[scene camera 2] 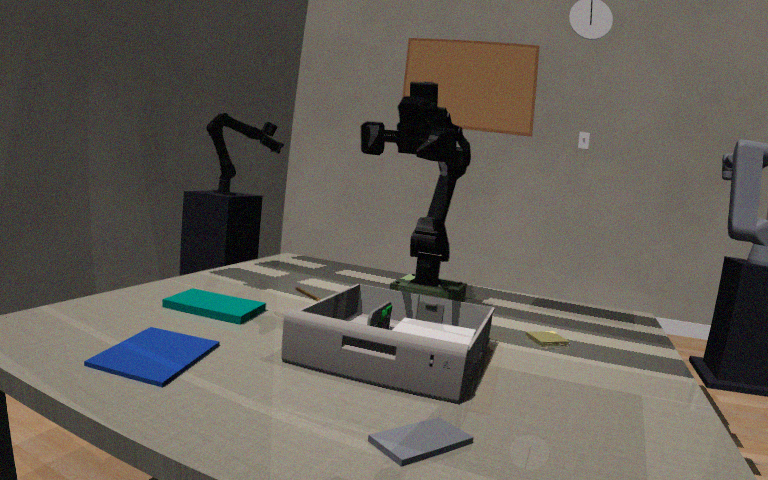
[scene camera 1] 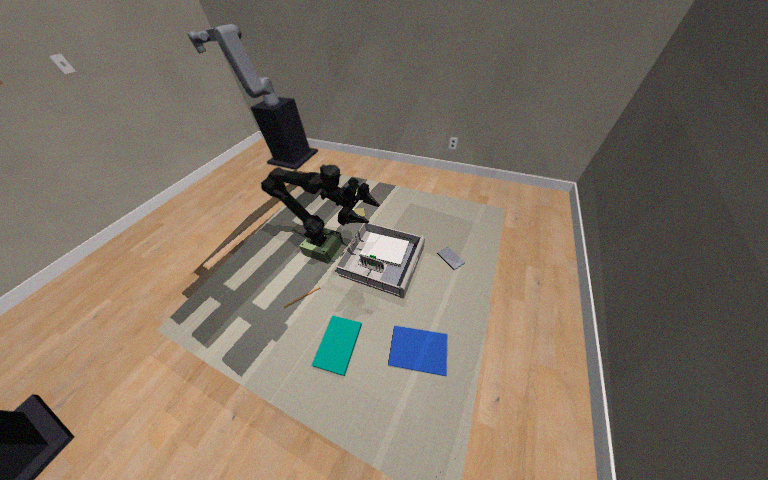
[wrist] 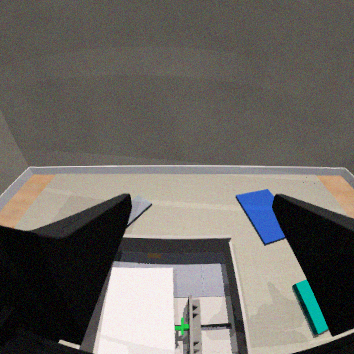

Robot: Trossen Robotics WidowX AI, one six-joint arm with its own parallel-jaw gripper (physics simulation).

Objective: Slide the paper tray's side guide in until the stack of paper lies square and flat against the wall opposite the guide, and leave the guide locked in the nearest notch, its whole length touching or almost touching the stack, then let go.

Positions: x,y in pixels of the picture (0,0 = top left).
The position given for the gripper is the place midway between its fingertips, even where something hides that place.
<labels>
The gripper [scene camera 2: 392,151] is open and holds nothing. A blue pad [scene camera 2: 154,356] sits on the table. A grey card [scene camera 2: 405,445] sits on the table. A teal pad [scene camera 2: 226,308] rests on the table.
</labels>
